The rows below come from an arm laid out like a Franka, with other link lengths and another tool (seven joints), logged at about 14 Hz.
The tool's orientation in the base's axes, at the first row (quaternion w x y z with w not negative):
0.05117 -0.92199 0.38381 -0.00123
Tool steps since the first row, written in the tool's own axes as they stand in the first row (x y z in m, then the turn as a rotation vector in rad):
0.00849 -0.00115 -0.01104 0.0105 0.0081 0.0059
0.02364 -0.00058 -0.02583 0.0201 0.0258 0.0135
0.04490 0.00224 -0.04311 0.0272 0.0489 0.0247
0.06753 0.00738 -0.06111 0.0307 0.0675 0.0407
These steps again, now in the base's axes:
0.00634 -0.00624 0.01078 0.0019 -0.0126 -0.0070
0.01601 -0.01874 0.02487 -0.0035 -0.0310 -0.0166
0.02830 -0.03738 0.04101 -0.0144 -0.0512 -0.0302
0.03987 -0.05868 0.05759 -0.0244 -0.0652 -0.0481

